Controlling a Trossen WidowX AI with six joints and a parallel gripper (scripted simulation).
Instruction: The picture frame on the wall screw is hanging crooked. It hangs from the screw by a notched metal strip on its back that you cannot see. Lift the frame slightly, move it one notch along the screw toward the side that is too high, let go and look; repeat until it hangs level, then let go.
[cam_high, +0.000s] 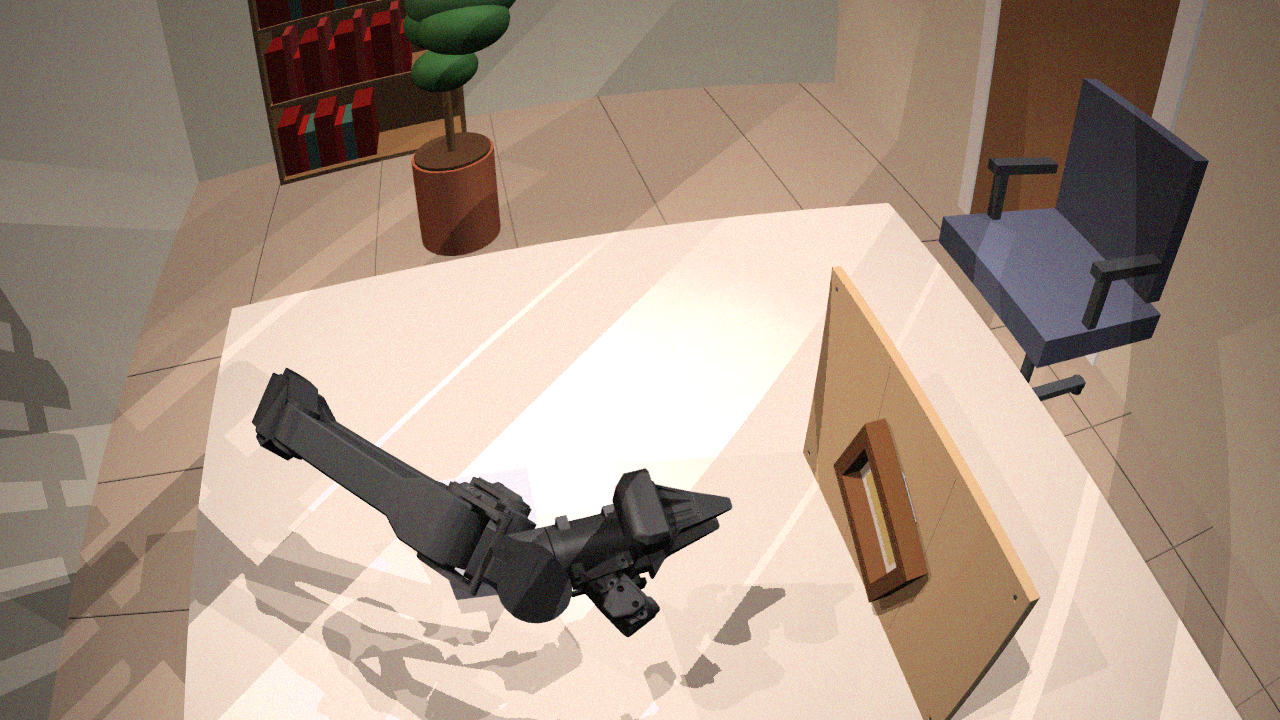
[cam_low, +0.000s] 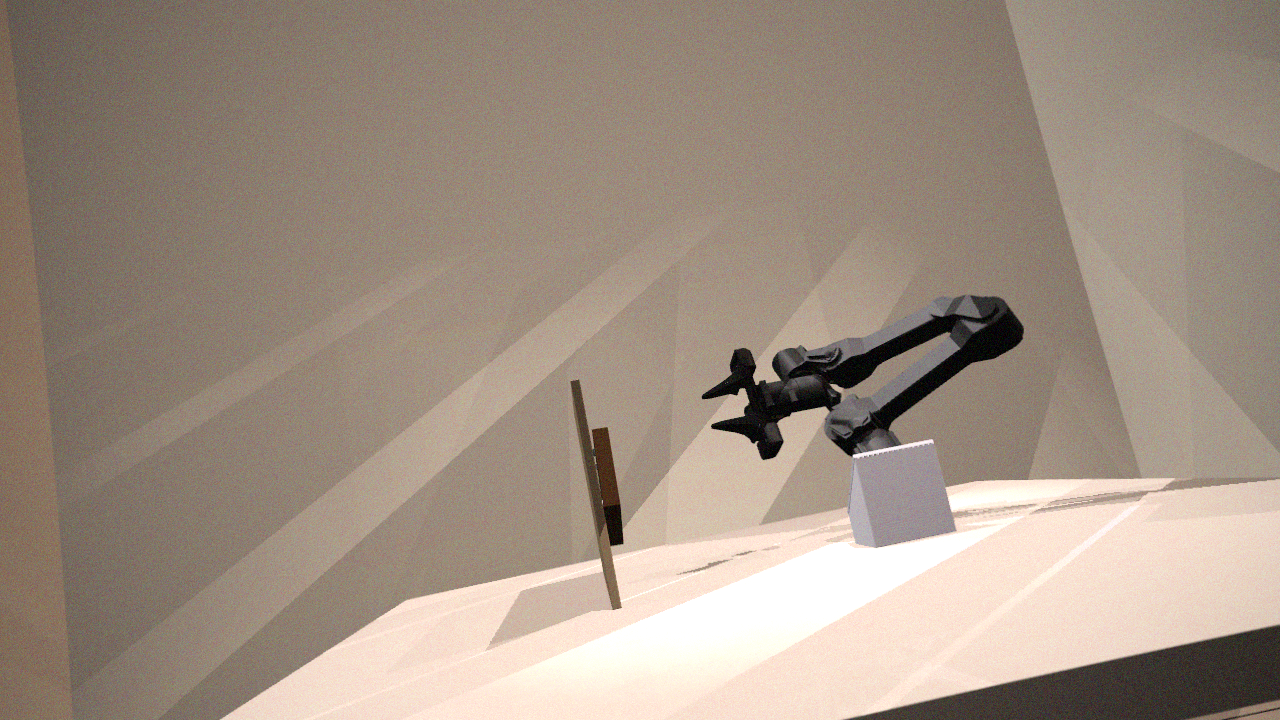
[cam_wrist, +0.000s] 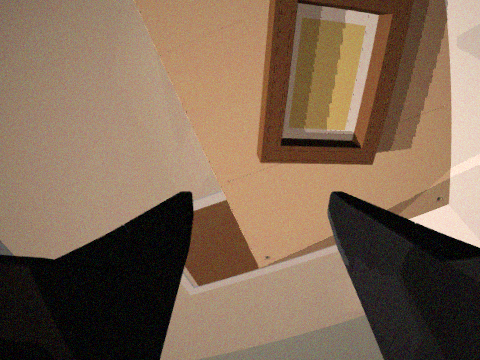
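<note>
Right now the picture frame is 190 mm ahead of my gripper tip, 90 mm below it and 10 mm to the left of it. The rest, counted from my gripper tip: board wall: 200 mm ahead, 90 mm below, 10 mm to the left.
</note>
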